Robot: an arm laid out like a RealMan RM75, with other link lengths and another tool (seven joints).
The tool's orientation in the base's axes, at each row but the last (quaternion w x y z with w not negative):
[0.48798 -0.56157 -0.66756 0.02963]
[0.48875 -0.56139 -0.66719 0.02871]
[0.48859 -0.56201 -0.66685 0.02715]
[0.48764 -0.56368 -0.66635 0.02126]
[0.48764 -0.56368 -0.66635 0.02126]
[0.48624 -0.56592 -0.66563 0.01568]
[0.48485 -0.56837 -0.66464 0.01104]
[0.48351 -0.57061 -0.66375 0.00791]
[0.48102 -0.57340 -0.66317 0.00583]
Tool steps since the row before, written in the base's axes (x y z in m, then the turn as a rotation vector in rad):
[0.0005 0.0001 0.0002 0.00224 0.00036 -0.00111]
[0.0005 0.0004 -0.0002 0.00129 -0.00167 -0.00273]
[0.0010 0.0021 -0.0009 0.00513 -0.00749 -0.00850]
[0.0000 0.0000 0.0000 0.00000 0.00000 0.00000]
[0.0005 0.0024 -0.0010 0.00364 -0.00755 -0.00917]
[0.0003 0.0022 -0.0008 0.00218 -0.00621 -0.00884]
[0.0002 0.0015 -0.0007 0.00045 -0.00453 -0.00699]
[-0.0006 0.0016 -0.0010 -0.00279 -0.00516 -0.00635]
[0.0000 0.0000 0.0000 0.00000 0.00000 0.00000]
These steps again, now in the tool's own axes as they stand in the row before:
[0.0003 0.0003 -0.0004 -0.00017 0.00240 -0.00077]
[0.0002 0.0006 0.0000 -0.00285 0.00192 -0.00031]
[0.0012 0.0020 0.0009 -0.01053 0.00594 -0.00291]
[0.0000 0.0000 0.0000 0.00000 0.00000 0.00000]
[0.0013 0.0018 0.0014 -0.01116 0.00521 -0.00159]
[0.0012 0.0015 0.0014 -0.01009 0.00443 -0.00008]
[0.0007 0.0011 0.0010 -0.00784 0.00269 0.00098]
[0.0005 0.0007 0.0018 -0.00830 -0.00032 0.00240]
[0.0000 0.0000 0.0000 0.00000 0.00000 0.00000]

